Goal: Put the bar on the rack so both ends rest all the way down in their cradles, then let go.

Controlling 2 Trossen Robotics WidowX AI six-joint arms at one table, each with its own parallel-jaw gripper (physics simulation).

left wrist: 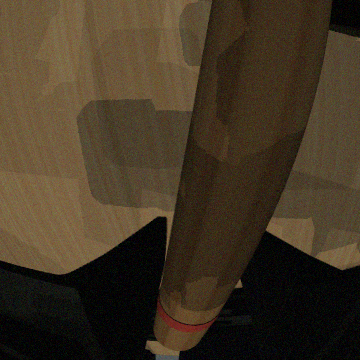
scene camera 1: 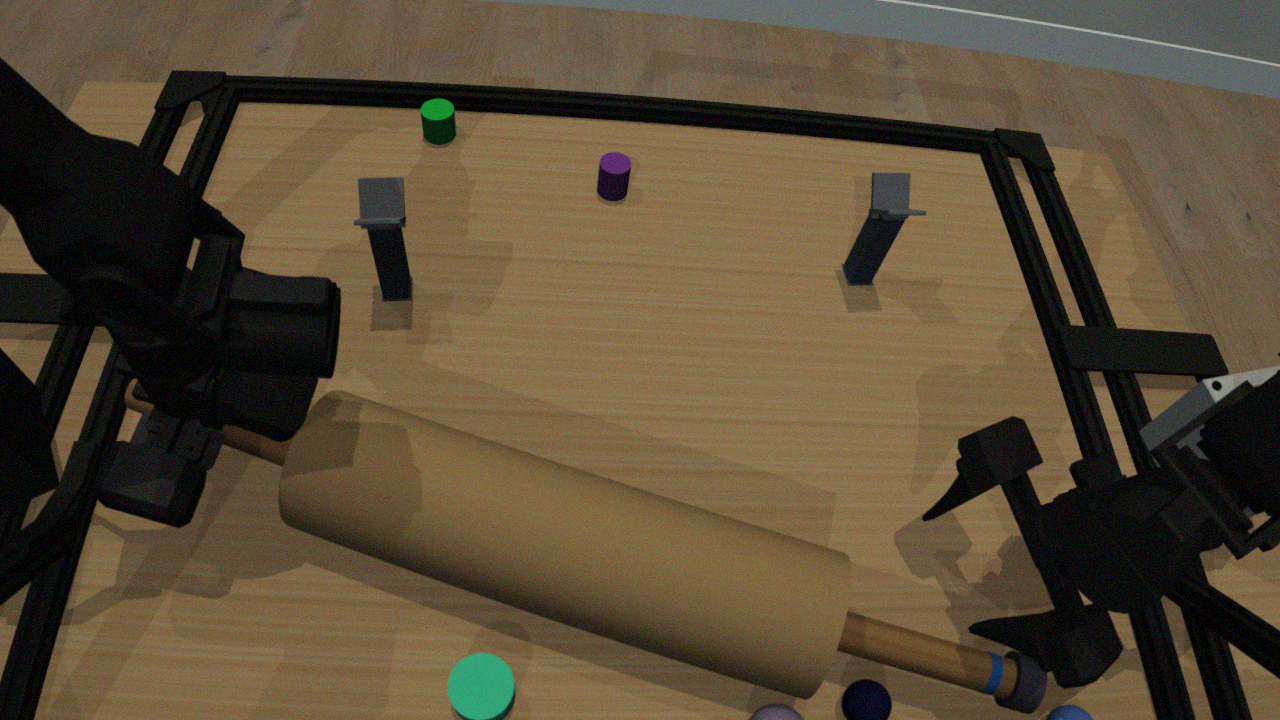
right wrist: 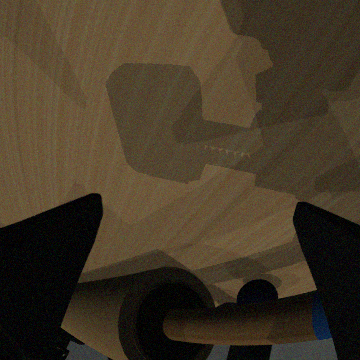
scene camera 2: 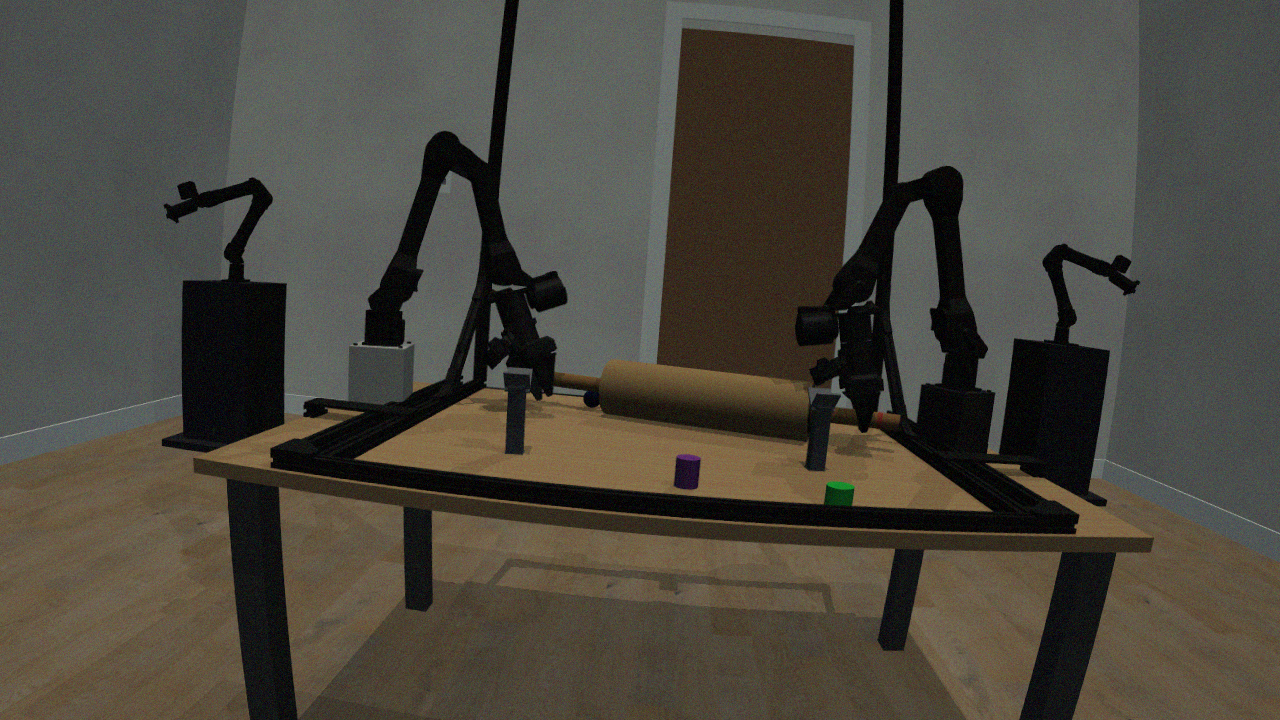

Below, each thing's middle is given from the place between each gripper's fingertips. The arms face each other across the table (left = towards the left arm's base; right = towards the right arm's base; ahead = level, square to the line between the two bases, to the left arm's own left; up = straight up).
Now: right hand 9 cm past the dark ball (right wrist: 255, 290), 8 cm to the right of it and 1 cm above it.
The dark ball lies 49 cm to the right of my left hand, 21 cm behind it and 1 cm below it.
